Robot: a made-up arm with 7 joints. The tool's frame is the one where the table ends. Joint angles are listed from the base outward.
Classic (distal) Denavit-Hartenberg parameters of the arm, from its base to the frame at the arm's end. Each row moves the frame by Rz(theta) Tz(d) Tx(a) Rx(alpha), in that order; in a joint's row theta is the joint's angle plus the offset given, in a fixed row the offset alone. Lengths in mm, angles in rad.
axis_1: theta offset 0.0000  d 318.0  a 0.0  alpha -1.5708
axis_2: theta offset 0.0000  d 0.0  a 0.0  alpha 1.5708
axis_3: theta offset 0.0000  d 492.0  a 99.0  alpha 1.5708
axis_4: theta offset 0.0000  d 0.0  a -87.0  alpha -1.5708
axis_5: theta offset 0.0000  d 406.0  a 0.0  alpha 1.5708
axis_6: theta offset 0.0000  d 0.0  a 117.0  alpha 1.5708
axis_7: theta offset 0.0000  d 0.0  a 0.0  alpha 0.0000
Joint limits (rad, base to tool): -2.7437..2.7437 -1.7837..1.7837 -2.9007..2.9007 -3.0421..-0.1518 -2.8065..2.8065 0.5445..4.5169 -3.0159..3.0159
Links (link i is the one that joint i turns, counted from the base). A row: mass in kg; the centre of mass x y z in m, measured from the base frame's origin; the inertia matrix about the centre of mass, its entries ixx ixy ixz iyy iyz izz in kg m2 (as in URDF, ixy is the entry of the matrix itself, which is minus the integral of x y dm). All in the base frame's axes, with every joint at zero. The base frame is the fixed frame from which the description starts. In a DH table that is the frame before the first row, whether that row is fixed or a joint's. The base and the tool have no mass.
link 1: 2.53; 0.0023 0.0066 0.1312; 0.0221 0 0 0.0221 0 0.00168
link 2: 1.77; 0.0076 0.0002 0.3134; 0.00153 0 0 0.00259 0 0.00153
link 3: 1.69; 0.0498 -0.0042 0.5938; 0.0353 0 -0.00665 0.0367 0 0.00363
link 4: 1.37; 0.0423 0.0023 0.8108; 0.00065 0 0 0.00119 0 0.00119
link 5: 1.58; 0.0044 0.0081 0.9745; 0.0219 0 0 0.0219 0 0.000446
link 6: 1.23; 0.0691 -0.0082 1.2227; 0.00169 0 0 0.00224 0 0.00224
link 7: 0.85; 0.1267 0.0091 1.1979; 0.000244 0 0 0.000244 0 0.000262
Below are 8 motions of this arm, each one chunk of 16 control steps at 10 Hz.
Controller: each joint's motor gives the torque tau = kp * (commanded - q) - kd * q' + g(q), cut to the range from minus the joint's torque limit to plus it. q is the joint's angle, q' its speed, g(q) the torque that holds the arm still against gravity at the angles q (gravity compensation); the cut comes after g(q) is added. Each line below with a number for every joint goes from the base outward.
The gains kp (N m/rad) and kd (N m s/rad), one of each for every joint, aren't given. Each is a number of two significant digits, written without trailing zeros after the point. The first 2 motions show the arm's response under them.
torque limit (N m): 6.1 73 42 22 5 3.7 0.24
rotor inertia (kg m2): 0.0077 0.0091 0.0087 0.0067 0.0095 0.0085 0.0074
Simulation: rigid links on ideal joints. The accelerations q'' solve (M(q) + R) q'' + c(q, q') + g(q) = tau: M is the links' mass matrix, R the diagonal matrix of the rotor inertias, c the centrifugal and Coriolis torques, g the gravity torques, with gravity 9.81 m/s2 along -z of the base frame. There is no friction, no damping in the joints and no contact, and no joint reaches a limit. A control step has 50 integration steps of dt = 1/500 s. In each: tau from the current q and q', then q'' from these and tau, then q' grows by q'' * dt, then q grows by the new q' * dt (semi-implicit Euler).
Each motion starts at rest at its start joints. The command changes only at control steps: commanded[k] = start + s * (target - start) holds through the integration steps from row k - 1 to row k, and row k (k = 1, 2, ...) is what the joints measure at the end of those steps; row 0 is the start. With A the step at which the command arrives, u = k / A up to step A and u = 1 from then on. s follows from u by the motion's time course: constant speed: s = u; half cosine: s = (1 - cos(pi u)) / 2; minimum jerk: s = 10 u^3 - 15 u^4 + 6 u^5; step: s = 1 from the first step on.
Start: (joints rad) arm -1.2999 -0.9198 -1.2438 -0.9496 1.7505 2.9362 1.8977
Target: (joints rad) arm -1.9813 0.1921 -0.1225 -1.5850 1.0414 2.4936 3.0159
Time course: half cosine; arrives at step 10
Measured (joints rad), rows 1 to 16:
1: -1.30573 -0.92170 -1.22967 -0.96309 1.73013 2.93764 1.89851
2: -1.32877 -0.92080 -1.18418 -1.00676 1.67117 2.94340 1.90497
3: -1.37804 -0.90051 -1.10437 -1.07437 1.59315 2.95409 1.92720
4: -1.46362 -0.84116 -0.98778 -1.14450 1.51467 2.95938 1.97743
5: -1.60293 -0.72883 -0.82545 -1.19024 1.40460 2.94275 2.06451
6: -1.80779 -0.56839 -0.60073 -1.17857 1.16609 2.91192 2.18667
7: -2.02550 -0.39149 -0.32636 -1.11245 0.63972 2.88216 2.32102
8: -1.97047 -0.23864 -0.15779 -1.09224 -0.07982 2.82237 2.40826
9: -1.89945 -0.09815 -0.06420 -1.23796 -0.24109 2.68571 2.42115
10: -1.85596 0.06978 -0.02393 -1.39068 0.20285 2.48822 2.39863
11: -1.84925 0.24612 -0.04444 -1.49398 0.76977 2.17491 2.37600
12: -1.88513 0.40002 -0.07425 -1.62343 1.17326 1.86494 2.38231
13: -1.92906 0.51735 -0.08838 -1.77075 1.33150 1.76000 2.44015
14: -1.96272 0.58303 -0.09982 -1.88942 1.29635 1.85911 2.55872
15: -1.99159 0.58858 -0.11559 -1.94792 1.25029 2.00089 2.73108
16: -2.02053 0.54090 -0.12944 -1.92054 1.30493 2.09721 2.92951
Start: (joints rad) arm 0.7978 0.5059 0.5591 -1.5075 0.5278 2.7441 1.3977
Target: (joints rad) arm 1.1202 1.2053 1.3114 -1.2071 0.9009 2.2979 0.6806
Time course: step
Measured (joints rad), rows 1 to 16:
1: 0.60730 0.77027 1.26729 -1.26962 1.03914 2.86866 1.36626
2: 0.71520 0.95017 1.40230 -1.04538 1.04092 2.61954 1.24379
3: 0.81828 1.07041 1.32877 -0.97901 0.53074 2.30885 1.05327
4: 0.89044 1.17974 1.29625 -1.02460 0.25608 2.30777 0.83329
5: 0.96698 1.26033 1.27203 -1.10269 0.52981 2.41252 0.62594
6: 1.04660 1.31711 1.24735 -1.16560 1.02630 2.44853 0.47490
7: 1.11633 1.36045 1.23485 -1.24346 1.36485 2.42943 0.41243
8: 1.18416 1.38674 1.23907 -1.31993 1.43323 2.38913 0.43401
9: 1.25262 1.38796 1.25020 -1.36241 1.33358 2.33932 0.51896
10: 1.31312 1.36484 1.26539 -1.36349 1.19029 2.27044 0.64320
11: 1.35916 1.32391 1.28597 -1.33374 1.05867 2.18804 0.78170
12: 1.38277 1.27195 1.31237 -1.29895 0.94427 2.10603 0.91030
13: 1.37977 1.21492 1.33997 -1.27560 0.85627 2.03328 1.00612
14: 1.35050 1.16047 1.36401 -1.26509 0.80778 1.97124 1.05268
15: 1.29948 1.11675 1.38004 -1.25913 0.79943 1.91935 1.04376
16: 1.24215 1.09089 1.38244 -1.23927 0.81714 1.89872 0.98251
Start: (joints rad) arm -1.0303 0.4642 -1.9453 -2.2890 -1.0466 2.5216 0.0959
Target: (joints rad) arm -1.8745 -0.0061 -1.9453 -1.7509 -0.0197 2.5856 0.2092
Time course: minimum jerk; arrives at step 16
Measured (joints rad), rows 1 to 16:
1: -1.03097 0.46404 -1.94481 -2.28858 -1.04688 2.52221 0.09584
2: -1.03575 0.46278 -1.94158 -2.28544 -1.04837 2.52670 0.09559
3: -1.04954 0.45839 -1.93370 -2.27576 -1.04966 2.54042 0.09556
4: -1.07654 0.44829 -1.92158 -2.25567 -1.04400 2.56745 0.09732
5: -1.11953 0.43011 -1.90731 -2.22216 -1.02015 2.60672 0.10331
6: -1.17954 0.40235 -1.89344 -2.17356 -0.96671 2.64962 0.11645
7: -1.25548 0.36484 -1.88252 -2.11007 -0.87647 2.68154 0.13955
8: -1.34424 0.31866 -1.87714 -2.03439 -0.74885 2.68827 0.17461
9: -1.44154 0.26550 -1.87970 -1.95208 -0.59085 2.66472 0.22226
10: -1.54301 0.20697 -1.89159 -1.87145 -0.41652 2.62084 0.28109
11: -1.64467 0.14437 -1.91210 -1.80230 -0.24369 2.57772 0.34712
12: -1.74200 0.07945 -1.93846 -1.75284 -0.08731 2.55360 0.41379
13: -1.82949 0.01556 -1.96731 -1.72620 0.04699 2.55256 0.47320
14: -1.90223 -0.04204 -1.99551 -1.72016 0.16247 2.56711 0.51818
15: -1.95691 -0.08768 -2.01985 -1.72981 0.26301 2.58787 0.54405
16: -1.99192 -0.11749 -2.03658 -1.74905 0.34534 2.60805 0.54901

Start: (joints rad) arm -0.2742 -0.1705 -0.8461 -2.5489 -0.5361 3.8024 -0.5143
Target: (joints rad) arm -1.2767 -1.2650 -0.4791 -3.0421 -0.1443 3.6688 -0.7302
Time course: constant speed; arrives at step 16
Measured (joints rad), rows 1 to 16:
1: -0.30427 -0.18483 -0.81343 -2.56372 -0.51803 3.76373 -0.51490
2: -0.34467 -0.22451 -0.77674 -2.59566 -0.51071 3.68613 -0.51412
3: -0.39892 -0.28464 -0.75105 -2.63442 -0.53766 3.60753 -0.51050
4: -0.46645 -0.35961 -0.73703 -2.67219 -0.56089 3.56397 -0.50732
5: -0.54065 -0.44458 -0.72754 -2.70401 -0.52729 3.57126 -0.51016
6: -0.61537 -0.53371 -0.71606 -2.72530 -0.42440 3.62154 -0.52238
7: -0.68859 -0.62102 -0.70141 -2.73636 -0.28727 3.68988 -0.54333
8: -0.76011 -0.70349 -0.68509 -2.74653 -0.16792 3.74805 -0.57037
9: -0.82865 -0.78125 -0.66593 -2.76768 -0.10268 3.77987 -0.60125
10: -0.89269 -0.85427 -0.64150 -2.80379 -0.09874 3.78711 -0.63442
11: -0.95233 -0.92142 -0.61190 -2.84963 -0.14016 3.77999 -0.66805
12: -1.00950 -0.98275 -0.58015 -2.89702 -0.20073 3.76470 -0.69922
13: -1.06661 -1.04091 -0.54989 -2.94004 -0.25199 3.74142 -0.72465
14: -1.12517 -1.09984 -0.52319 -2.97640 -0.27010 3.71033 -0.74225
15: -1.18546 -1.16241 -0.50012 -3.00635 -0.24462 3.67600 -0.75208
16: -1.24707 -1.22926 -0.47966 -3.03146 -0.18258 3.64638 -0.75606

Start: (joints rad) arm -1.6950 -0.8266 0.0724 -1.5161 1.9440 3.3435 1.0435
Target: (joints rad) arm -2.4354 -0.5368 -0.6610 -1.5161 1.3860 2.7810 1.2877
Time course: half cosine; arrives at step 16
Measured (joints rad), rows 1 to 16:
1: -1.69896 -0.82620 0.06902 -1.51532 1.94736 3.34178 1.04311
2: -1.71448 -0.82424 0.05493 -1.51326 1.95500 3.33507 1.04205
3: -1.74509 -0.81881 0.02528 -1.51114 1.95596 3.32098 1.04156
4: -1.78905 -0.80756 -0.01970 -1.51030 1.93523 3.29691 1.04411
5: -1.84332 -0.78861 -0.07719 -1.51109 1.88632 3.25830 1.05197
6: -1.90525 -0.76149 -0.14357 -1.51330 1.81490 3.20059 1.06628
7: -1.97228 -0.72747 -0.21487 -1.51658 1.73456 3.12332 1.08688
8: -2.04159 -0.68916 -0.28724 -1.52063 1.65975 3.03239 1.11276
9: -2.11032 -0.64972 -0.35776 -1.52533 1.59992 2.93828 1.14268
10: -2.17601 -0.61206 -0.42500 -1.53070 1.55718 2.85233 1.17564
11: -2.23683 -0.57847 -0.48835 -1.53662 1.52788 2.78354 1.21117
12: -2.29160 -0.55080 -0.54674 -1.54255 1.50637 2.73757 1.24896
13: -2.33950 -0.53072 -0.59789 -1.54735 1.48852 2.71697 1.28842
14: -2.37953 -0.51962 -0.63870 -1.54930 1.47265 2.72129 1.32807
15: -2.41024 -0.51823 -0.66634 -1.54668 1.45796 2.74708 1.36527
16: -2.42990 -0.52616 -0.67888 -1.53868 1.44272 2.78840 1.39633

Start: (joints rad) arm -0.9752 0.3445 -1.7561 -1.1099 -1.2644 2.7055 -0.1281
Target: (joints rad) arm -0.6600 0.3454 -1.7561 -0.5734 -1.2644 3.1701 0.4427
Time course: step
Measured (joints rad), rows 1 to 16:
1: -0.99502 0.34191 -1.75385 -0.95885 -1.60361 2.72606 -0.07063
2: -0.87118 0.31365 -1.78355 -0.78639 -1.97876 2.75819 0.06294
3: -0.73611 0.28985 -1.77959 -0.62959 -1.93565 2.84517 0.22161
4: -0.66265 0.29974 -1.76167 -0.53255 -1.42542 2.94388 0.38310
5: -0.61842 0.34435 -1.74463 -0.48414 -0.82626 3.06073 0.56468
6: -0.57956 0.39207 -1.73922 -0.44066 -0.52288 3.17783 0.76681
7: -0.55103 0.41854 -1.73803 -0.41556 -0.60801 3.28464 0.96543
8: -0.54308 0.42948 -1.73764 -0.41512 -0.91262 3.35311 1.12860
9: -0.55837 0.43601 -1.73733 -0.44988 -1.19835 3.36159 1.22196
10: -0.59565 0.43838 -1.73752 -0.51287 -1.35526 3.30403 1.22375
11: -0.64213 0.43278 -1.73880 -0.57851 -1.42017 3.19629 1.13508
12: -0.68131 0.41713 -1.74301 -0.62763 -1.46381 3.07560 0.97375
13: -0.70467 0.39146 -1.75082 -0.65326 -1.51195 2.98532 0.76493
14: -0.71269 0.35847 -1.76055 -0.65651 -1.54210 2.95380 0.53607
15: -0.71011 0.32359 -1.76921 -0.64283 -1.52144 2.97939 0.31422
16: -0.70195 0.29384 -1.77427 -0.62019 -1.43907 3.03801 0.12356

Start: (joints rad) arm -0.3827 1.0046 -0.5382 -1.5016 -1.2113 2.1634 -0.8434
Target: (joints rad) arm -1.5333 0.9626 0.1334 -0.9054 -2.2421 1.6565 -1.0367
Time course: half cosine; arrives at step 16
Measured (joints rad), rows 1 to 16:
1: -0.38675 1.00407 -0.53106 -1.49848 -1.21691 2.15804 -0.84358
2: -0.40123 1.00335 -0.50835 -1.48585 -1.24157 2.14718 -0.84391
3: -0.42929 1.00384 -0.47013 -1.46020 -1.29333 2.14239 -0.84415
4: -0.47205 1.00588 -0.41918 -1.42300 -1.36680 2.15071 -0.84456
5: -0.52960 1.00881 -0.35861 -1.37802 -1.45107 2.16806 -0.84587
6: -0.60136 1.01174 -0.29200 -1.32865 -1.53887 2.18274 -0.84892
7: -0.68642 1.01395 -0.22307 -1.27667 -1.62826 2.18184 -0.85464
8: -0.78351 1.01495 -0.15534 -1.22263 -1.71879 2.15617 -0.86414
9: -0.89128 1.01448 -0.09146 -1.16670 -1.80853 2.10343 -0.87869
10: -1.00776 1.01226 -0.03394 -1.10970 -1.89497 2.02711 -0.89945
11: -1.13006 1.00787 0.01473 -1.05352 -1.97827 1.93226 -0.92688
12: -1.25448 1.00098 0.05273 -1.00081 -2.06110 1.82314 -0.96010
13: -1.37699 0.99177 0.07924 -0.95420 -2.14294 1.70579 -0.99647
14: -1.49282 0.98076 0.09377 -0.91575 -2.21512 1.58814 -1.03177
15: -1.59624 0.96849 0.09637 -0.88700 -2.26252 1.47828 -1.06080
16: -1.68132 0.95524 0.08926 -0.86948 -2.27212 1.38203 -1.07853

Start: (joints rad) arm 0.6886 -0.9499 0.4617 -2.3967 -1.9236 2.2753 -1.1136
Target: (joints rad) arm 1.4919 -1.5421 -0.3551 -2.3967 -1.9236 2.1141 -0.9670
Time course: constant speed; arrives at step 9
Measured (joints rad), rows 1 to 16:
1: 0.70630 -0.96204 0.42624 -2.40859 -1.89361 2.30211 -1.11507
2: 0.76388 -0.99707 0.33609 -2.42934 -1.86704 2.32888 -1.11295
3: 0.85962 -1.05554 0.22162 -2.43631 -1.89719 2.29924 -1.10025
4: 0.97434 -1.13434 0.11483 -2.42049 -1.95302 2.22400 -1.07738
5: 1.08705 -1.22518 0.02296 -2.38759 -1.96203 2.16326 -1.05175
6: 1.18708 -1.31795 -0.06202 -2.34724 -1.89566 2.15619 -1.03277
7: 1.27381 -1.40618 -0.14766 -2.31092 -1.79056 2.19806 -1.02654
8: 1.35172 -1.48761 -0.23667 -2.28668 -1.70496 2.25920 -1.03411
9: 1.42660 -1.56242 -0.32860 -2.27625 -1.67302 2.30516 -1.05284
10: 1.50048 -1.62555 -0.39512 -2.27452 -1.70389 2.25312 -1.07951
11: 1.55838 -1.66253 -0.42624 -2.28423 -1.78455 2.09654 -1.10907
12: 1.58770 -1.66360 -0.43549 -2.31028 -1.88834 1.90152 -1.13136
13: 1.58909 -1.63241 -0.42976 -2.34767 -1.97177 1.74927 -1.13540
14: 1.57081 -1.58386 -0.41010 -2.38245 -1.99428 1.71643 -1.11605
15: 1.54188 -1.53536 -0.37998 -2.40630 -1.96288 1.82290 -1.07616
16: 1.51020 -1.49934 -0.34713 -2.42135 -1.92120 2.01443 -1.02269

